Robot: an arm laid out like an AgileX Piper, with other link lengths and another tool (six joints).
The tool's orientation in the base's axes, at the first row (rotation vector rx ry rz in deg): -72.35 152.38 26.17
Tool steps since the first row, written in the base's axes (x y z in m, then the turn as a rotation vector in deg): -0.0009 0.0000 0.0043 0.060 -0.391 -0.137; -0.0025 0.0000 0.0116 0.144 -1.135 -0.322; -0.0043 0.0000 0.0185 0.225 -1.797 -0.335; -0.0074 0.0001 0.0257 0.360 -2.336 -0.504; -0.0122 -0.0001 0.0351 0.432 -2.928 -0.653; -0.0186 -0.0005 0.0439 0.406 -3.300 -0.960; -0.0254 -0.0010 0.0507 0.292 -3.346 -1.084; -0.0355 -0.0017 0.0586 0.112 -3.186 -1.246
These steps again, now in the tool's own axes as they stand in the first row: -0.0006 0.0016 -0.0041 0.284 -0.308 -0.003; -0.0016 0.0043 -0.0109 0.822 -0.854 -0.081; -0.0023 0.0071 -0.0175 1.256 -1.315 -0.293; -0.0024 0.0110 -0.0242 1.609 -1.775 -0.316; -0.0018 0.0166 -0.0332 2.035 -2.214 -0.376; 0.0001 0.0231 -0.0417 2.406 -2.479 -0.215; 0.0029 0.0294 -0.0484 2.545 -2.443 -0.115; 0.0076 0.0385 -0.0562 2.586 -2.241 0.089
